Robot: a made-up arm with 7 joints.
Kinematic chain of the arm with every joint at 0, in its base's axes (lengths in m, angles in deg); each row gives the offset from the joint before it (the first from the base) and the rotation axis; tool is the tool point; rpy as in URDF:
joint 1: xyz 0 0 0.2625 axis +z
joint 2: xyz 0 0 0 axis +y
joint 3: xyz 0 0 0.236 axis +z
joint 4: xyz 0.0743 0 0 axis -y
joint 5: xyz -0.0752 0 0.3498 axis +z
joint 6: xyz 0 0 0 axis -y
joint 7: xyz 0.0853 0 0 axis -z
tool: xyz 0 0 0 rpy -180 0 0
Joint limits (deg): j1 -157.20..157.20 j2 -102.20..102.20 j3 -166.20..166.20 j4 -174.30..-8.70 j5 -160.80..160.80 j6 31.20..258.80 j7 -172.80..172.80
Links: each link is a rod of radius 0.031 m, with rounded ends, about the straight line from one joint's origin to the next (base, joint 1, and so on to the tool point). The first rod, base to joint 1, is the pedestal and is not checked.
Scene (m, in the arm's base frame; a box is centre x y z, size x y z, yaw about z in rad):
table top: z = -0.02
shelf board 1: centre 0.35 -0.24 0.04 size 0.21 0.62 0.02 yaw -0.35
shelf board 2: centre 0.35 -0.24 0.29 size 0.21 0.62 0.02 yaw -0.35
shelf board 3: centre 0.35 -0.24 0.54 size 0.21 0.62 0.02 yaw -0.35
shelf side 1: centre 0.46 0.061 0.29 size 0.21 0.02 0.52 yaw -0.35
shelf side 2: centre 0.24 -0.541 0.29 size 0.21 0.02 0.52 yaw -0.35
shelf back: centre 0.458 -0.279 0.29 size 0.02 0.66 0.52 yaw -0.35
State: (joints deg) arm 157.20 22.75 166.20 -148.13 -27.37 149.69 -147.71
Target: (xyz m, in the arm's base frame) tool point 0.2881 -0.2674 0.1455
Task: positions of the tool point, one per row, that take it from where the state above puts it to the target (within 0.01 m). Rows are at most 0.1 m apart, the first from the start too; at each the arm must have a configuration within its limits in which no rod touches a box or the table.
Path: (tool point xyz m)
1: 0.2751 -0.1989 0.4046
2: 0.2291 -0.1852 0.4077
3: 0.1853 -0.1643 0.4042
4: 0.1447 -0.1388 0.3947
5: 0.1702 -0.1718 0.3463
6: 0.1810 -0.1987 0.2847
7: 0.1743 -0.2149 0.2153
8: 0.1498 -0.2169 0.1455
9: 0.2108 -0.2540 0.1468
10: 0.2881 -0.2674 0.1455

